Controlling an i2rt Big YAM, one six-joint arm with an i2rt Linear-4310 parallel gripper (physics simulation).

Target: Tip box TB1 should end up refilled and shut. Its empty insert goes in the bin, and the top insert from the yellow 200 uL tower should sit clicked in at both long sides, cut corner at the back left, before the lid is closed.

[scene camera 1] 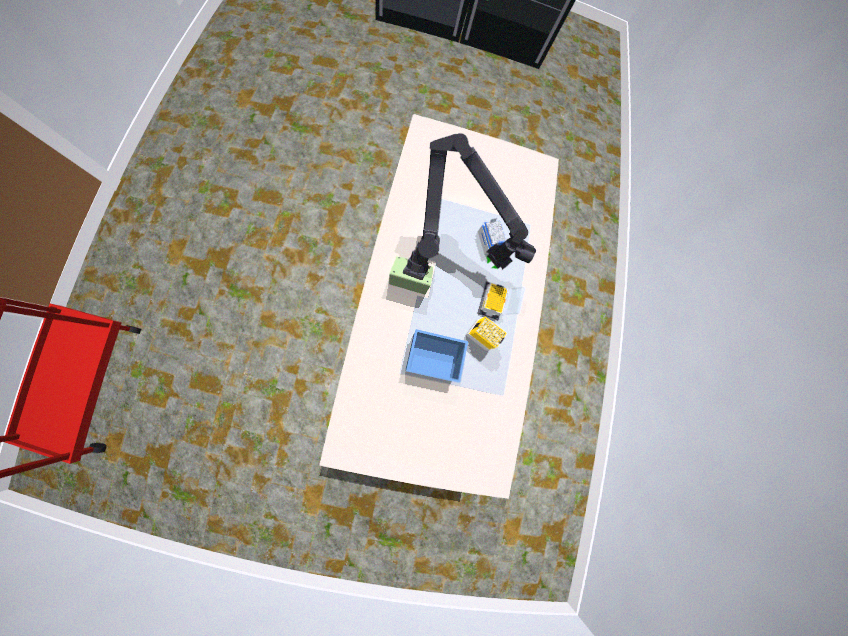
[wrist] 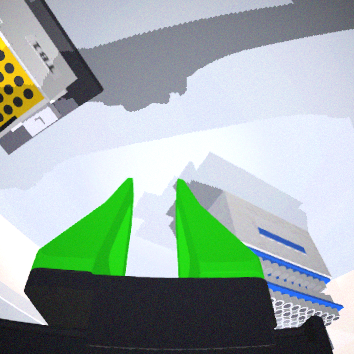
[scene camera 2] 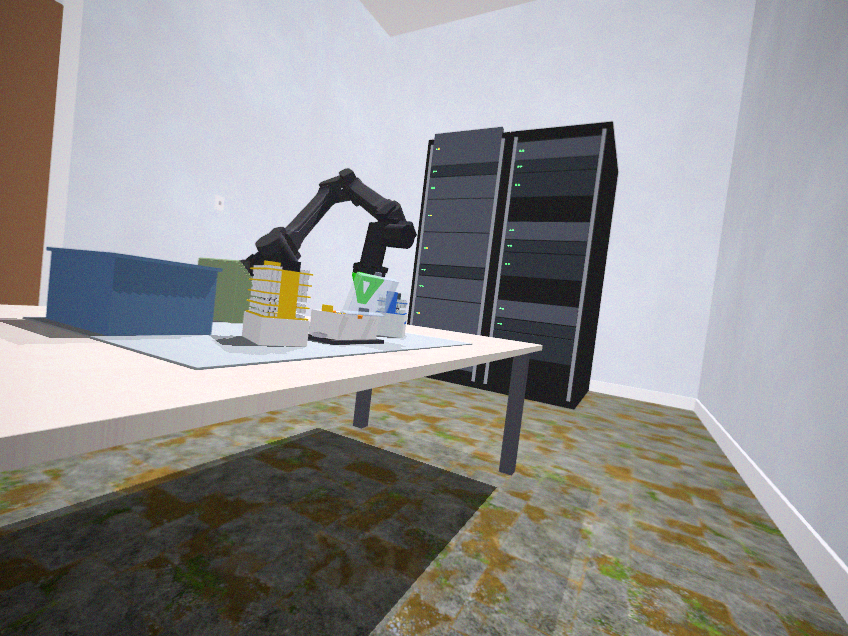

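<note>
Tip box TB1 (scene camera 1: pixel 494 299) (scene camera 2: pixel 348 324) (wrist: pixel 43 57) sits on the pale mat, lid open, with a yellow insert (wrist: pixel 14 88) of dark holes inside. The yellow 200 uL tower (scene camera 1: pixel 487 332) (scene camera 2: pixel 276 295) stands beside it, towards the bin. My gripper (scene camera 1: pixel 492 260) (scene camera 2: pixel 365 303) (wrist: pixel 154 186) hangs low over the mat between TB1 and a blue tip tower (scene camera 1: pixel 494 232) (scene camera 2: pixel 391 300) (wrist: pixel 281 246). Its green fingers are drawn in to a narrow gap with nothing between them. The blue tower is just to the right of the right finger in the wrist view.
A blue bin (scene camera 1: pixel 410 356) (scene camera 2: pixel 157 303) stands on the mat (scene camera 1: pixel 447 303) (scene camera 2: pixel 188 352) at its near end. A green block (scene camera 1: pixel 403 279) (scene camera 2: pixel 229 287) carries the arm's base. Black server racks (scene camera 1: pixel 485 25) (scene camera 2: pixel 516 253) stand beyond the table's far end.
</note>
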